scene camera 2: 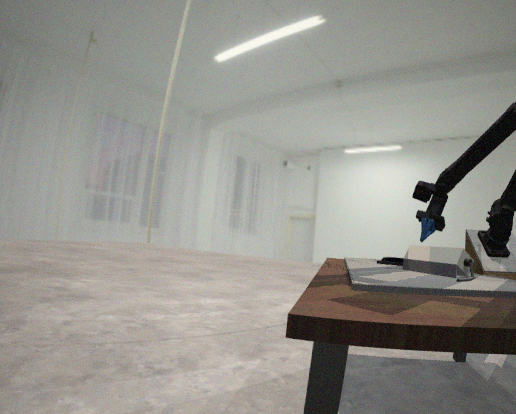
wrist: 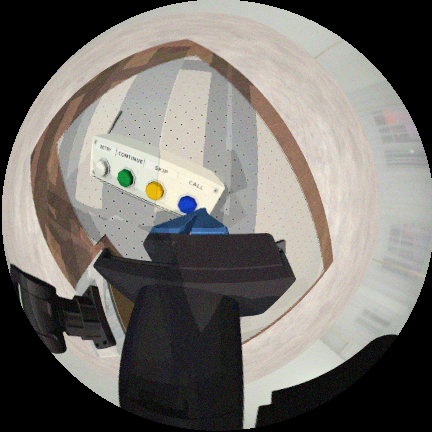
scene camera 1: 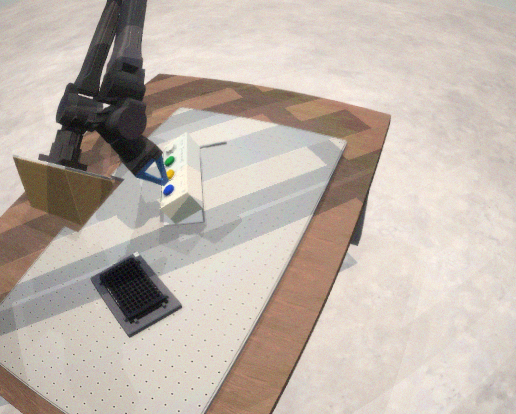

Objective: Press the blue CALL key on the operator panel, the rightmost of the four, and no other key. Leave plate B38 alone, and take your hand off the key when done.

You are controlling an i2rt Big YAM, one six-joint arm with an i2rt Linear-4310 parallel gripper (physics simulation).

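Seen in the pictures: gripper, fingertip midpoint: (scene camera 2: 421, 241) (wrist: 202, 212) (scene camera 1: 166, 183); arm's base at its link origin: (scene camera 2: 492, 245) (wrist: 97, 318) (scene camera 1: 62, 165).
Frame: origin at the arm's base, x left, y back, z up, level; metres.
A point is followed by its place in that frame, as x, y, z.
Note:
The cream operator panel (scene camera 1: 185, 197) @(0.022, -0.331, -0.029) (scene camera 2: 434, 260) @(0.156, -0.294, -0.057) (wrist: 207, 180) @(0.045, -0.324, -0.017) stands on the perforated board. Its blue CALL key (scene camera 1: 168, 190) @(0.030, -0.288, -0.029) (wrist: 187, 204) @(0.036, -0.285, -0.029) is at one end, beside the yellow SKIP key (scene camera 1: 170, 174) @(0.078, -0.267, -0.029) (wrist: 155, 190) @(0.079, -0.263, -0.029). The green CONTINUE key (scene camera 1: 169, 160) @(0.122, -0.240, -0.029) (wrist: 125, 177) @(0.122, -0.241, -0.029) and the white RETRY key (scene camera 1: 170, 149) @(0.161, -0.220, -0.029) (wrist: 102, 167) @(0.164, -0.219, -0.029) follow. My gripper (scene camera 1: 166, 183) @(0.019, -0.293, -0.001) (scene camera 2: 423, 240) @(0.019, -0.293, -0.001) (wrist: 202, 212) @(0.019, -0.293, -0.001) is shut and empty. In the second scene view its blue tips are above the panel, apart from it. In the wrist view they show just below the blue key. A dark plate with a black grid (scene camera 1: 132, 290) @(-0.195, -0.317, -0.075) lies on the board; no B38 label is legible.
The perforated board (scene camera 1: 225, 320) @(-0.176, -0.491, -0.099) (scene camera 2: 370, 282) @(0.394, -0.534, -0.100) lies on the wooden table (scene camera 1: 320, 260) @(0.022, -0.605, -0.112) (scene camera 2: 400, 325) @(0.660, -0.538, -0.115). A thin dark rod (scene camera 1: 214, 145) @(0.292, -0.267, -0.097) (wrist: 115, 121) @(0.292, -0.268, -0.097) lies behind the panel. A tilted brown panel (scene camera 1: 65, 192) @(-0.060, -0.058, -0.019) stands near the second arm's base at the side.

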